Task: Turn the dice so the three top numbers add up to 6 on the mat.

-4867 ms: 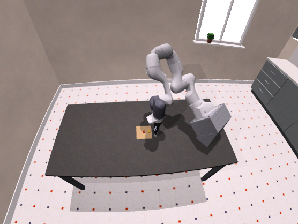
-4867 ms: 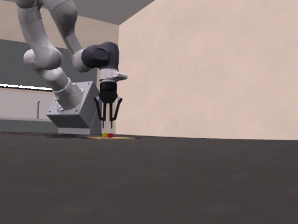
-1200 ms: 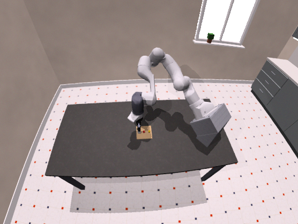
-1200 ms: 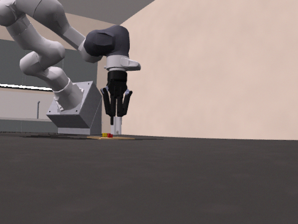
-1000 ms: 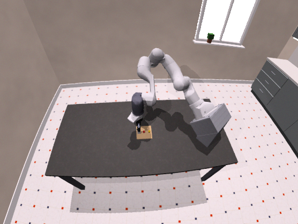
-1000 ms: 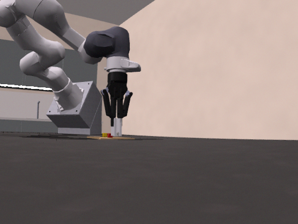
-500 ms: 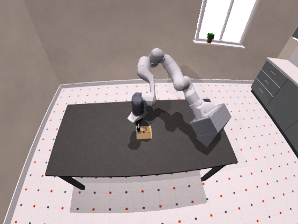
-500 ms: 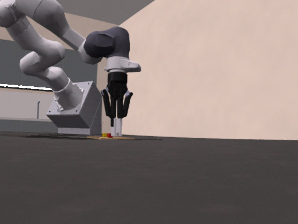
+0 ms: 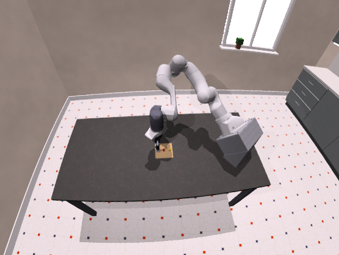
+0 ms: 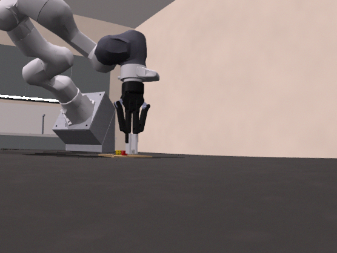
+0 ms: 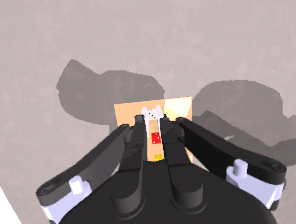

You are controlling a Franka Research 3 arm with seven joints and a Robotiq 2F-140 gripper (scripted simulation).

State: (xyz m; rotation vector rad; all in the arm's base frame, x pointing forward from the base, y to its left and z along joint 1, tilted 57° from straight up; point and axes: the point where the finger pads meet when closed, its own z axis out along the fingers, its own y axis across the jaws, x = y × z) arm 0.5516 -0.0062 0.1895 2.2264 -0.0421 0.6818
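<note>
Right now my hand is 30 mm above the white die. The rest, counted from my hand: tan mat (50 mm behind, 10 mm to the left, 40 mm below); then yellow die (90 mm behind, 20 mm to the left, 30 mm below); then red die (50 mm behind, 10 mm to the left, 30 mm below).
</note>
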